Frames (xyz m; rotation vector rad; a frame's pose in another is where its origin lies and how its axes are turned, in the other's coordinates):
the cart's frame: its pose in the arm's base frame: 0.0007 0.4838 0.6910 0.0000 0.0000 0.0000
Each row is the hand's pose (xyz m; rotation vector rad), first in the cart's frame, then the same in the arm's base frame.
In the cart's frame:
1: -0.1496 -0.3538 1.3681 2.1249 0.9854 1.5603
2: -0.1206 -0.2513 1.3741 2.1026 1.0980 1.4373
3: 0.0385 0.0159 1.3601 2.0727 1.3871 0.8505
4: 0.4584 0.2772 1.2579 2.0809 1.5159 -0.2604
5: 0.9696 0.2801 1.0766 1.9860 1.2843 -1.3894
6: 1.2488 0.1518 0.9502 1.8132 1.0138 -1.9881
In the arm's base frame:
1: -0.1489 0.1300 2.0591 2.1249 0.9854 1.5603
2: -0.1199 0.2325 2.0651 2.1026 1.0980 1.4373
3: 0.0392 0.4997 2.0511 2.0727 1.3871 0.8505
4: 0.4591 0.7610 1.9489 2.0809 1.5159 -0.2604
5: 0.9703 0.7639 1.7676 1.9860 1.2843 -1.3894
6: 1.2495 0.6356 1.6412 1.8132 1.0138 -1.9881

